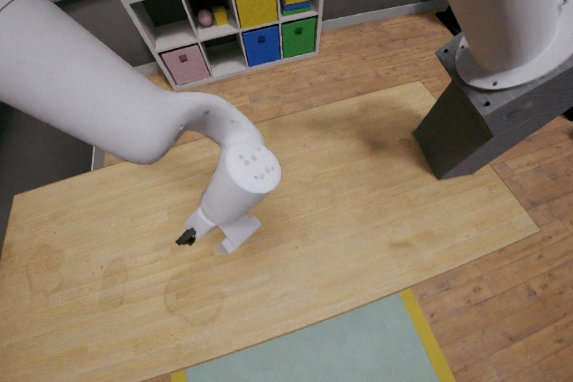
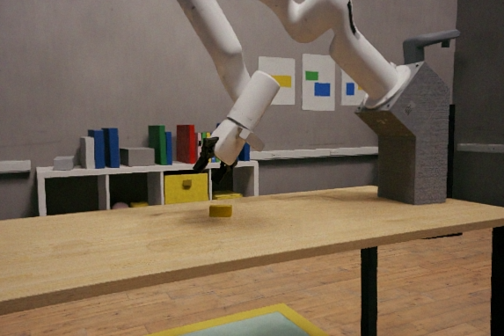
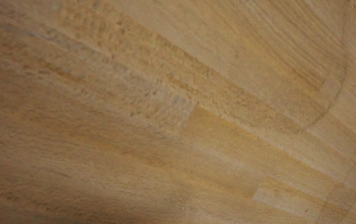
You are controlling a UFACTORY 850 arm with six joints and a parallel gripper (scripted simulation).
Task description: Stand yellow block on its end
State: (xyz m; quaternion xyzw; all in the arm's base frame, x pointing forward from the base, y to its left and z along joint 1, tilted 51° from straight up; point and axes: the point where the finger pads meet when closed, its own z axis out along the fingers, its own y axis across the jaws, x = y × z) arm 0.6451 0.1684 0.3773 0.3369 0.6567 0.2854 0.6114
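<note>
Right now the yellow block is 14 cm to the right of my hand, 13 cm below it and 7 cm behind it.
</note>
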